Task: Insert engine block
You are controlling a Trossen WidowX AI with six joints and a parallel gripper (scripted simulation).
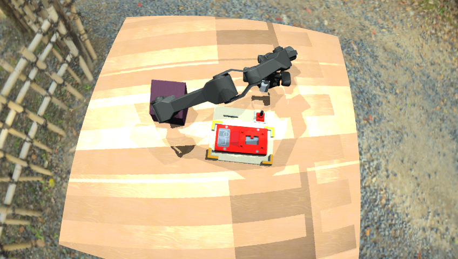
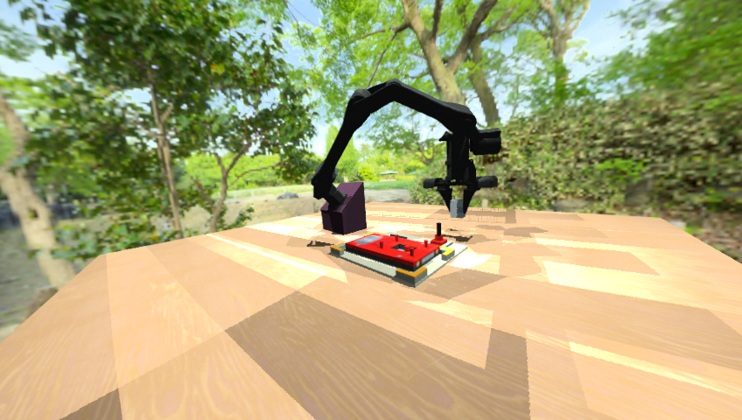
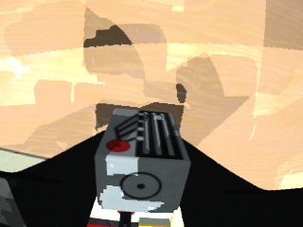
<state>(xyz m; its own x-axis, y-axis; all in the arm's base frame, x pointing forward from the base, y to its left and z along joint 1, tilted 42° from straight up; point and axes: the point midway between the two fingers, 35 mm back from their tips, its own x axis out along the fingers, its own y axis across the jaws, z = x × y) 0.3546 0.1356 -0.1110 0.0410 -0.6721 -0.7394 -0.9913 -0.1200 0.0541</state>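
Right now my gripper tip is 110 mm to the left of the black upright peg, 30 mm above it and 10 mm short of it. Also, from my gripper tip: grey engine block 10 mm ahead, 10 mm above.
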